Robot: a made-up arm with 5 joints.
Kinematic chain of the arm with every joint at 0, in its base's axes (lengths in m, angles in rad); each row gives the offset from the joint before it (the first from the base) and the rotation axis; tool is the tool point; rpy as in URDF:
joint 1: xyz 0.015 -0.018 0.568 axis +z
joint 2: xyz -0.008 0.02 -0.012 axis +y
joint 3: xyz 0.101 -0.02 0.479 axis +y
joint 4: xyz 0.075 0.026 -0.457 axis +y
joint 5: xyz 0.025 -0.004 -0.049 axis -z
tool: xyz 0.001 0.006 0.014 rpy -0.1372 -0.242 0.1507
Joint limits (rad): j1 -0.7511..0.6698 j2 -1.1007..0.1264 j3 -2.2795..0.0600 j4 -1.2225..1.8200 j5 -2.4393..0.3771
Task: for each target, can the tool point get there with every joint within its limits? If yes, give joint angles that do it. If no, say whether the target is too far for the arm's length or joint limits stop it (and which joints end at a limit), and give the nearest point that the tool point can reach.
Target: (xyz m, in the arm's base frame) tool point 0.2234 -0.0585 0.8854
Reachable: yes | joints -0.3238 -0.7847 -0.5272 1.3680 0.0925
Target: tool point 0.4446 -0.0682 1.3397
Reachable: yes | joints -0.1804 -0.1166 -1.8753 -0.3621 -0.5136
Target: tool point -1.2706 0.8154 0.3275
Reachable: no: too far | nearest point -0.4957 0.3131 1.2652 | short by 1.316 m
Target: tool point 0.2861 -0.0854 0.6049
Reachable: yes | joints -0.3286 -0.1082 -0.2645 0.8378 -1.4565
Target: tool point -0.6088 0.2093 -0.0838
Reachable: no: joint limits stop it (at a limit: joint 1, joint 2, joint 3, joint 5) | nearest point 0.0877 0.0743 0.5198 | short by 0.931 m
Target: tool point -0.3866 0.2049 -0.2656
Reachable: no: joint limits stop it (at a limit: joint 1, joint 2, joint 3, joint 5) | nearest point 0.0964 0.0812 0.5136 | short by 0.925 m
